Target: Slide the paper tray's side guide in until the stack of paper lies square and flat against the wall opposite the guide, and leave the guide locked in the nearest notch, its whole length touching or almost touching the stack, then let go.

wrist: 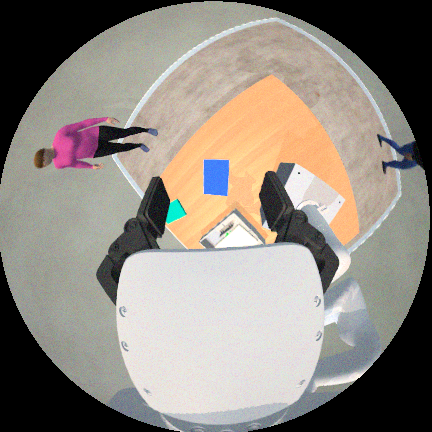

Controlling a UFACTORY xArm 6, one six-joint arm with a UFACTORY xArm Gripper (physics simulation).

Labels:
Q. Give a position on a blue block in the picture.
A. At 215,171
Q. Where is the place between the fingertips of my gripper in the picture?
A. At 213,183

